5 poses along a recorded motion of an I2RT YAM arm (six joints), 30 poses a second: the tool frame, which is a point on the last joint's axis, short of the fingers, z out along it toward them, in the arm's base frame.
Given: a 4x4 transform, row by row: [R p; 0 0 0 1], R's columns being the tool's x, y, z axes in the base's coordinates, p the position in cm. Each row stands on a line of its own.
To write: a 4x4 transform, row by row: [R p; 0 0 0 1], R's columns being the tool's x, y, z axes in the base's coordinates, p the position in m. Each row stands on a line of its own. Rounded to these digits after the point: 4 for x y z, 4 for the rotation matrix.
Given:
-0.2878, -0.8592, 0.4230, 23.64
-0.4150, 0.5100, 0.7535, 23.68
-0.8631, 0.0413, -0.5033, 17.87
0, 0, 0, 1
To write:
-0.2878, -0.8592, 0.4230, 0.2364
-0.4150, 0.5100, 0.7535, 0.2368
-0.8631, 0.0413, -0.5033, 0.1787
0, 0, 0, 1

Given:
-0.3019, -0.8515, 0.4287, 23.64
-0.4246, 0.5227, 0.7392, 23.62
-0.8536, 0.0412, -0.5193, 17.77
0, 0, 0, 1
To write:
-0.3019, -0.8515, 0.4287, 0.2364
-0.4246, 0.5227, 0.7392, 0.2362
-0.8536, 0.0412, -0.5193, 0.1777
0, 0, 0, 1

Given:
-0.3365, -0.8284, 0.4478, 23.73
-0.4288, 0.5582, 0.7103, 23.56
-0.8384, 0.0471, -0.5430, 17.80
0, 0, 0, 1
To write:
-0.3365, -0.8284, 0.4478, 0.2373
-0.4288, 0.5582, 0.7103, 0.2356
-0.8384, 0.0471, -0.5430, 0.1780
0, 0, 0, 1

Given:
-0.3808, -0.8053, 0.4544, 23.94
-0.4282, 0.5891, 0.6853, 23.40
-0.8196, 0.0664, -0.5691, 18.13
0, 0, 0, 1
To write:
-0.3808, -0.8053, 0.4544, 0.2394
-0.4282, 0.5891, 0.6853, 0.2340
-0.8196, 0.0664, -0.5691, 0.1813
0, 0, 0, 1

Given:
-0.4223, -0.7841, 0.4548, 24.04
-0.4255, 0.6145, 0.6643, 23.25
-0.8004, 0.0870, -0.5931, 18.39
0, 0, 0, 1
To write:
-0.4223, -0.7841, 0.4548, 0.2404
-0.4255, 0.6145, 0.6643, 0.2325
-0.8004, 0.0870, -0.5931, 0.1839
0, 0, 0, 1

